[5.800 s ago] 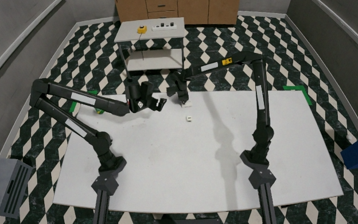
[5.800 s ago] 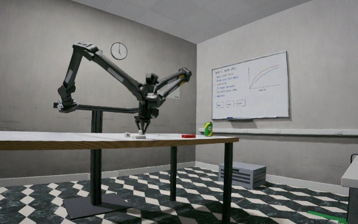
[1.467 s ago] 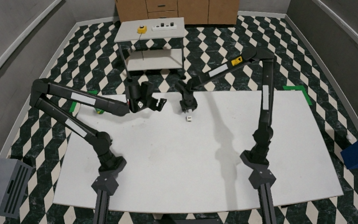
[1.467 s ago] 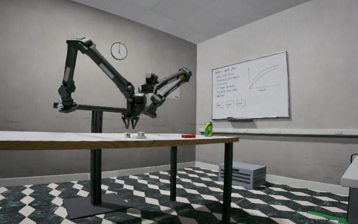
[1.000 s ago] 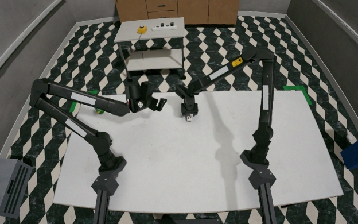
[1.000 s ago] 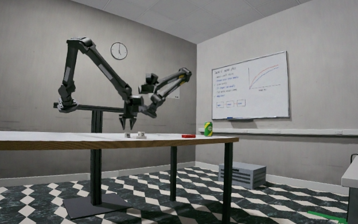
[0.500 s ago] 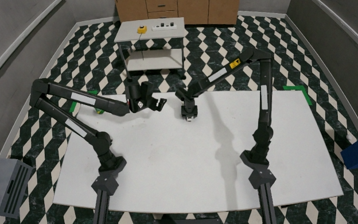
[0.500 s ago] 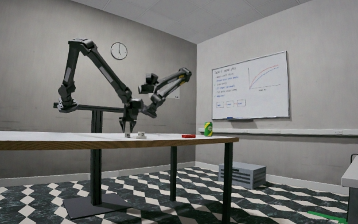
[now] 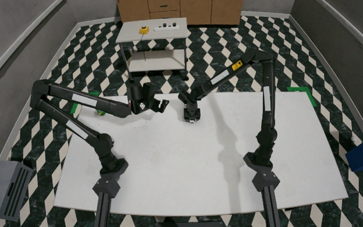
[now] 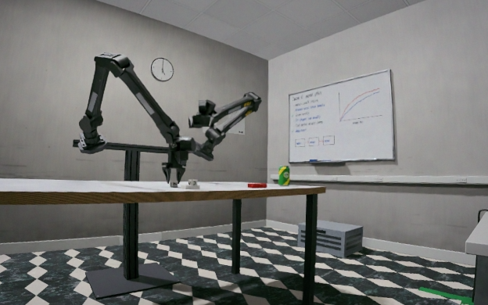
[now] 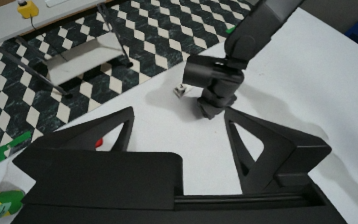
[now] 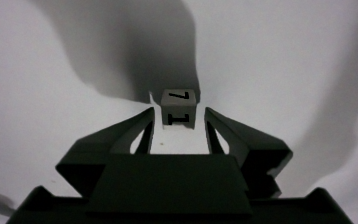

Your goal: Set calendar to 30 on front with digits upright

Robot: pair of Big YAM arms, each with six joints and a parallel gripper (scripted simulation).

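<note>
The flat white tray is 14 cm ahead of my right hand, 1 cm to the left of it and 1 cm below it. Also, from my right hand: flat red object 39 cm to the left, 17 cm ahead, 1 cm below.
</note>
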